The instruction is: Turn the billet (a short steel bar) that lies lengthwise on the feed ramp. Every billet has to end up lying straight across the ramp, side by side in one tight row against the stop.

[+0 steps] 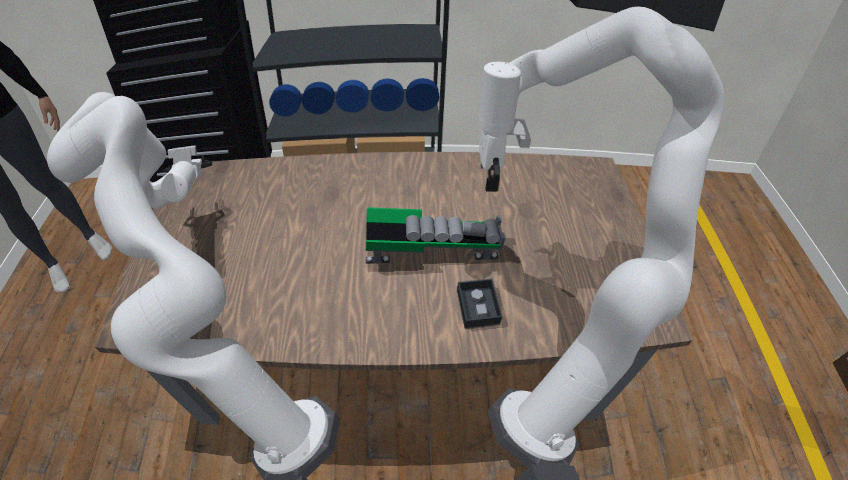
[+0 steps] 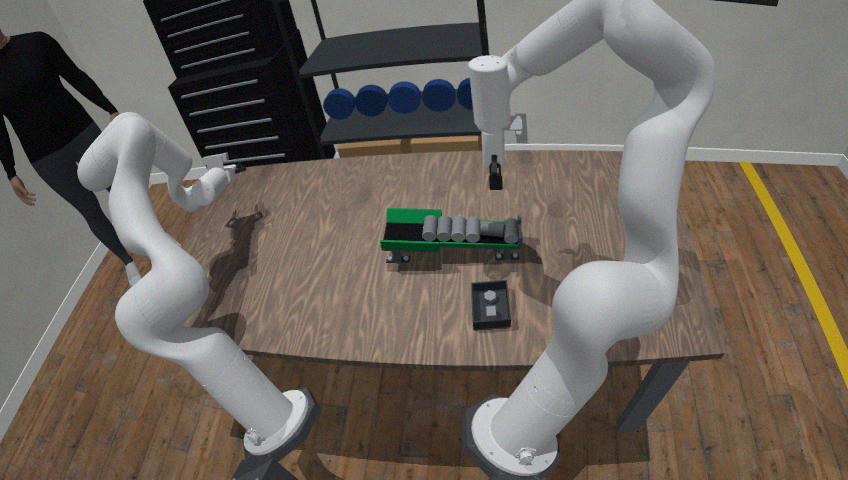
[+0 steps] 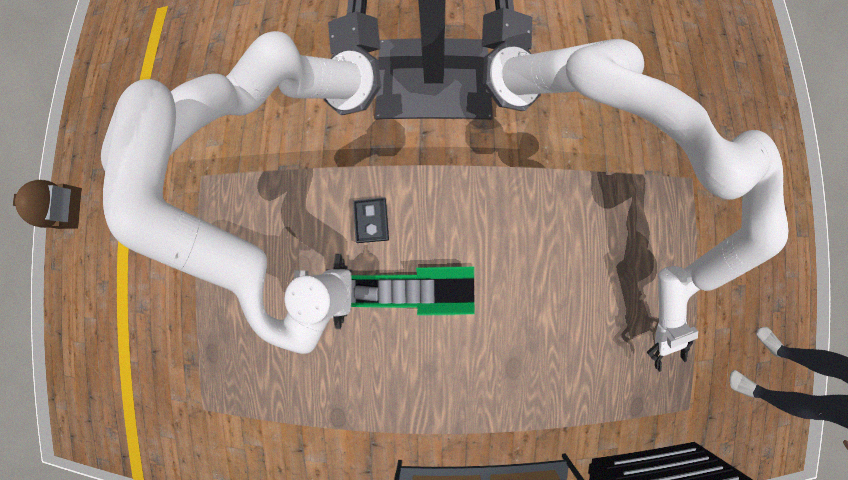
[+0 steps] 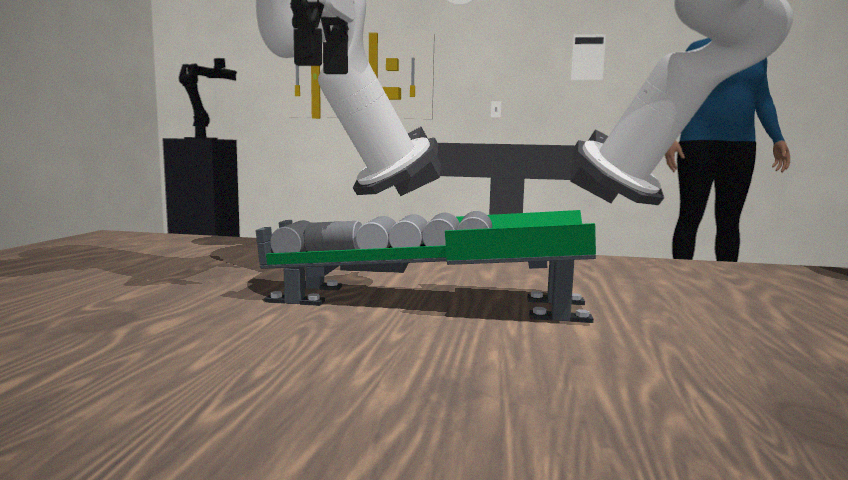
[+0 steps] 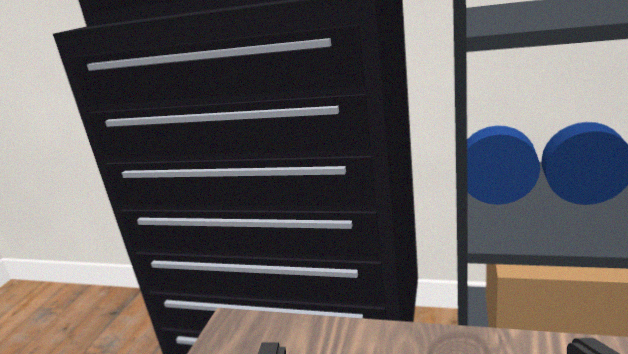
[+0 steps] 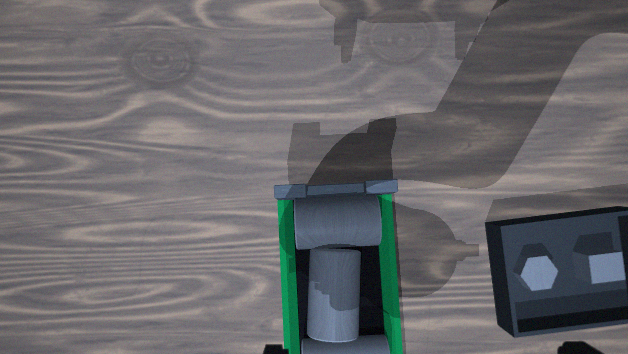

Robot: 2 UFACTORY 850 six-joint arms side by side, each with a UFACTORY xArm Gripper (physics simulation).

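Observation:
The green feed ramp (image 1: 392,245) (image 2: 410,245) (image 3: 446,309) (image 4: 523,242) slopes down to its stop (image 4: 262,246) (image 6: 336,189). One grey billet (image 1: 492,230) (image 2: 511,230) (image 4: 286,239) (image 6: 338,221) lies across against the stop. Behind it the lengthwise billet (image 1: 474,228) (image 2: 492,228) (image 3: 365,292) (image 4: 333,235) (image 6: 334,295) lies along the ramp. Several billets lie across, side by side, uphill of it. My right gripper (image 3: 339,291) (image 4: 321,59) (image 6: 426,348) is open and empty, high above the ramp's stop end. My left gripper (image 3: 672,361) (image 5: 430,348) is open and empty, far from the ramp.
A dark tray (image 1: 461,309) (image 2: 476,315) (image 3: 357,228) (image 6: 505,300) with a hexagonal and a square piece stands beside the ramp, near its stop end. A shelf unit with blue discs and a black drawer cabinet (image 5: 395,175) stand beyond the table.

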